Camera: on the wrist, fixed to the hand. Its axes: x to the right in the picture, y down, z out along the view.
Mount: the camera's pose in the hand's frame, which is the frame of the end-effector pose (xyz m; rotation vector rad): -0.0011 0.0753 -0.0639 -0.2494 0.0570 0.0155
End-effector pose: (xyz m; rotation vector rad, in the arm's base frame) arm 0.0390 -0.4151 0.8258 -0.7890 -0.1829 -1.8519
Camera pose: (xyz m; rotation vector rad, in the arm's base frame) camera 0.0776 -0.4762 0.7585 -0.9034 0.0925 -1.9025
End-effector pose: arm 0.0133 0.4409 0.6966 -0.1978 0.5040 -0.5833
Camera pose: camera 0.0160 0.5008 0.6182 -0.4146 0.6331 -0.5111
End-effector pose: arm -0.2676 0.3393 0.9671 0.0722 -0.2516 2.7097
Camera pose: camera -0.2983 0.2832 0.8918 -0.0795 -0.5717 2.6676
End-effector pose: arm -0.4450 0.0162 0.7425 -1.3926 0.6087 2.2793
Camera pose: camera -0.4390 -0.0815 0.7291 -1.5757 0.3618 2.4000
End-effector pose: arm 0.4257 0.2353 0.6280 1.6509 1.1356 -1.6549
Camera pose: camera 0.5229 0.2513 0.6215 1.5509 1.2961 -1.4003
